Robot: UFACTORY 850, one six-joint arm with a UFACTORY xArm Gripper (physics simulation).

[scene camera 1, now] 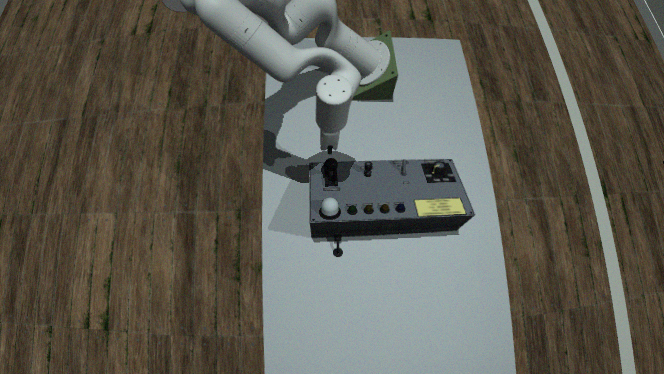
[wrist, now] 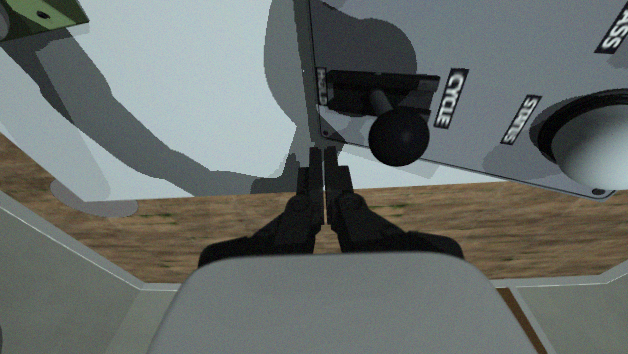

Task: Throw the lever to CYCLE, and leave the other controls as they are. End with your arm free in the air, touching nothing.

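The lever, a black ball [scene camera 1: 330, 165] [wrist: 398, 137] on a short grey shaft, stands in a black slot of the control box [scene camera 1: 385, 192] [wrist: 480, 30]. In the wrist view the HOLD label [wrist: 321, 86] is at the slot's left end and the CYCLE label [wrist: 451, 98] at its right end. The shaft comes out near the slot's middle; its exact tilt is hard to tell. In the scene view the ball shows over the slot's far part. My gripper [scene camera 1: 330, 150] [wrist: 322, 164] is shut and empty, beyond the box's far edge in the scene view and apart from the ball in the wrist view.
A white dome [scene camera 1: 330, 206] [wrist: 600, 145], several small coloured buttons, a black knob [scene camera 1: 368, 169], a grey toggle [scene camera 1: 403, 167] and a rotary selector [scene camera 1: 439, 171] are on the box. A small black knob [scene camera 1: 338, 252] sticks out in front. The green base block [scene camera 1: 382, 90] stands behind.
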